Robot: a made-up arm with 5 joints.
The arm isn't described. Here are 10 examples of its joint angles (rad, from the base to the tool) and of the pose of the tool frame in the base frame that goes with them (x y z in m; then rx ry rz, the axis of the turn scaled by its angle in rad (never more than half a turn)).
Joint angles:
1: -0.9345 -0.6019 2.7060 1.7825 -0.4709
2: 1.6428 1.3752 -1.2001 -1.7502 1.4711
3: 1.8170 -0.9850 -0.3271 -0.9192 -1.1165
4: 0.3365 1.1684 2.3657 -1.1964 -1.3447
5: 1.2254 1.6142 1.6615 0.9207 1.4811
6: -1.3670 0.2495 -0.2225 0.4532 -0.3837
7: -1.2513 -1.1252 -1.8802 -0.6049 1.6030
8: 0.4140 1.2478 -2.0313 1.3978 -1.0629
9: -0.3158 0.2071 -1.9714 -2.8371 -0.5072
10: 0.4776 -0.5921 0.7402 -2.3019 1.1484
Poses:
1: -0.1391 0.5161 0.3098 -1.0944 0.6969 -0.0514
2: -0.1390 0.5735 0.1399 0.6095 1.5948 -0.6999
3: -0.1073 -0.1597 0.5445 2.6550 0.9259 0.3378
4: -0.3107 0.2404 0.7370 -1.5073 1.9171 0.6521
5: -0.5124 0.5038 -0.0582 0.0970 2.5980 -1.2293
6: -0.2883 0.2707 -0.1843 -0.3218 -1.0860 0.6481
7: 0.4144 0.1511 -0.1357 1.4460 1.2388 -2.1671
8: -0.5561 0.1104 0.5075 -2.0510 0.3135 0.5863
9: -0.2081 0.0952 0.2384 -0.4974 -0.3213 1.5173
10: 0.2702 -0.1339 0.4050 -2.6861 -0.1987 -0.1937
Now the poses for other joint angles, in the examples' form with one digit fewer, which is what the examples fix.
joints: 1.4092 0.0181 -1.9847 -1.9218 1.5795
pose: -0.195 0.427 0.494 0.258 2.691 -0.178
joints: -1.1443 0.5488 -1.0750 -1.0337 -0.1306
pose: -0.346 0.002 -0.026 0.113 -0.590 1.872
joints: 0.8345 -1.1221 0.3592 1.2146 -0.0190
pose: 0.401 0.390 0.554 0.349 -0.005 -1.263
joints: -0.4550 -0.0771 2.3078 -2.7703 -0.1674
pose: 0.196 0.294 0.147 -1.226 -1.839 0.343
